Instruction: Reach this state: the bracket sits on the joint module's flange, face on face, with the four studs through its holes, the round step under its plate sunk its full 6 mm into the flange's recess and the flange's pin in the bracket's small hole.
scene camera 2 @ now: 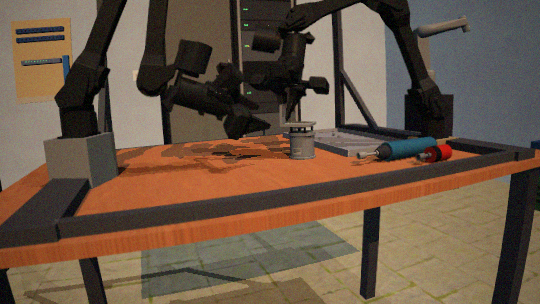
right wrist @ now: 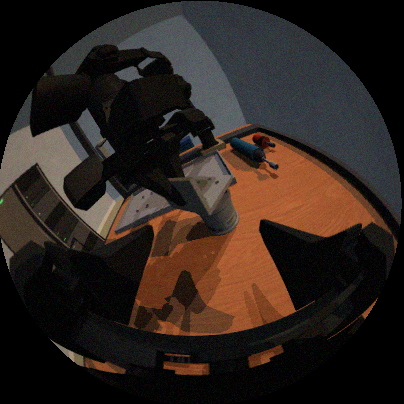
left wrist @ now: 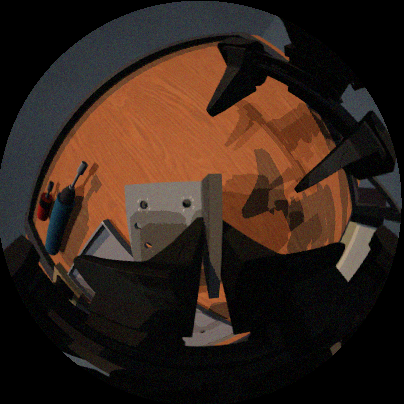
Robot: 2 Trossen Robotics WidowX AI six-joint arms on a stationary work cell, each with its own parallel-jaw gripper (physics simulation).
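Where they show: left gripper, fingertip midpoint: (scene camera 2: 284,118) (right wrist: 185,201) (left wrist: 207,222); right gripper, fingertip midpoint: (scene camera 2: 263,116) (right wrist: 207,228) (left wrist: 249,142); left arm's base, link origin: (scene camera 2: 433,137) (right wrist: 209,144) (left wrist: 64,287); right arm's base, link origin: (scene camera 2: 79,136).
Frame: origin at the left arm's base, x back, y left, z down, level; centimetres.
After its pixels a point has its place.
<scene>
The grey L-shaped bracket (scene camera 2: 306,123) {x -37.1, y -6.8, z -5.8 cm} (left wrist: 165,195) {x -39.7, y -7.5, z -5.8 cm} (right wrist: 197,195) {x -42.7, y -9.1, z -8.4 cm} is over the grey round joint module (scene camera 2: 302,148) {x -38.8, y -5.9, z -0.3 cm} (right wrist: 223,220) {x -40.3, y -8.1, z -0.6 cm}, its holed plate roughly level and its other plate upright. In scene camera 2 a dark gap shows between plate and module. The module is hidden under the bracket in the left wrist view; studs, step, recess and pin cannot be made out. My left gripper (scene camera 2: 288,117) {x -40.5, y -11.1, z -6.8 cm} (left wrist: 207,222) {x -40.5, y -11.1, z -6.8 cm} is shut on the bracket's upright plate, a finger on each side. My right gripper (scene camera 2: 264,116) {x -46.6, y -9.1, z -7.9 cm} (left wrist: 249,142) {x -46.6, y -9.1, z -7.9 cm} (right wrist: 207,228) {x -46.6, y -9.1, z -7.9 cm} is open and empty, beside the bracket on the upright plate's side.
A grey tray (scene camera 2: 345,150) {x -28.9, y -2.8, z 0.9 cm} (left wrist: 107,243) {x -25.6, y -4.3, z 1.9 cm} (right wrist: 127,221) {x -21.6, y -37.7, z 1.9 cm} lies behind and to the right of the module in scene camera 2. A blue tool (scene camera 2: 412,148) {x -19.1, y 9.0, z -0.1 cm} (left wrist: 60,217) {x -22.7, y 5.4, z -1.1 cm} (right wrist: 246,149) {x -22.7, y 5.5, z -1.2 cm} and a red tool (scene camera 2: 441,153) {x -17.7, y 15.9, z 0.2 cm} (left wrist: 44,207) {x -17.8, y 12.7, z -0.3 cm} (right wrist: 260,140) {x -18.8, y 12.8, z -0.3 cm} lie at the right. A dark frame bar (scene camera 2: 250,196) {x -62.0, y 19.5, z 0.3 cm} edges the table.
</scene>
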